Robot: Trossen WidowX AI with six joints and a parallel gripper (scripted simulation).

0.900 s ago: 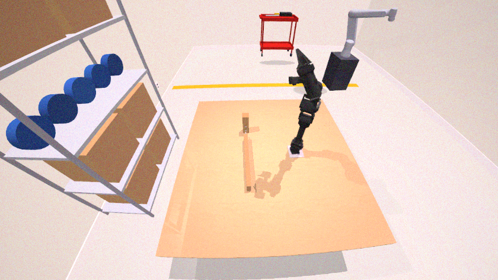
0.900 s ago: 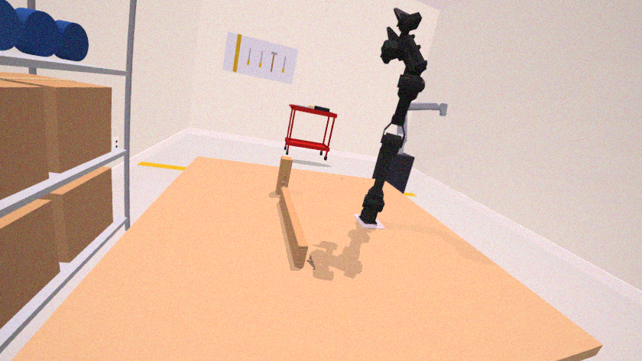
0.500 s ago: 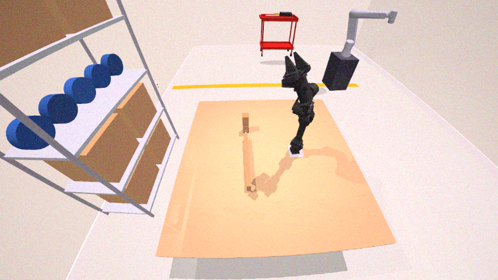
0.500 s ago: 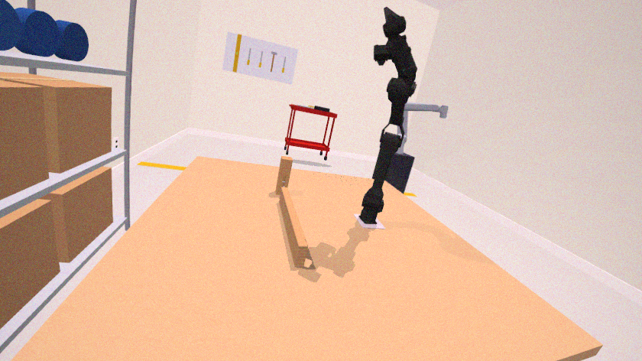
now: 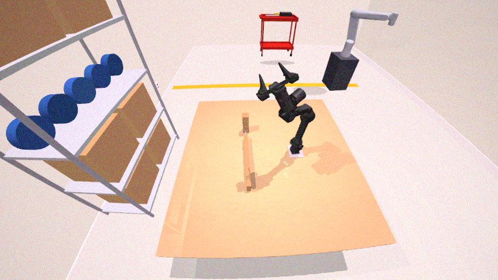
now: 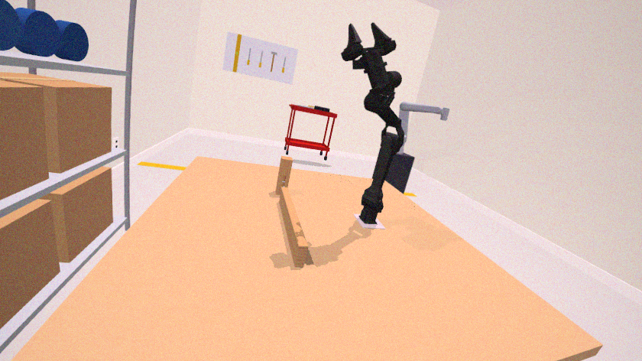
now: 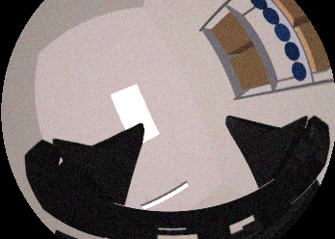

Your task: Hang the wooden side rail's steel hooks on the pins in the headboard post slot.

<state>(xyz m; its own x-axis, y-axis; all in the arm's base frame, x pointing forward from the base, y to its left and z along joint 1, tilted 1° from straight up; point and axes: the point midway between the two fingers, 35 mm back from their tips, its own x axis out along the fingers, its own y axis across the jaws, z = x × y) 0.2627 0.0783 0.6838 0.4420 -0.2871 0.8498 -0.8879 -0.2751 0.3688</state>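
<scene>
Now: the wooden headboard post 640 mm below my gripper tip, 330 mm to the right of it and 80 mm ahead of it.
</scene>
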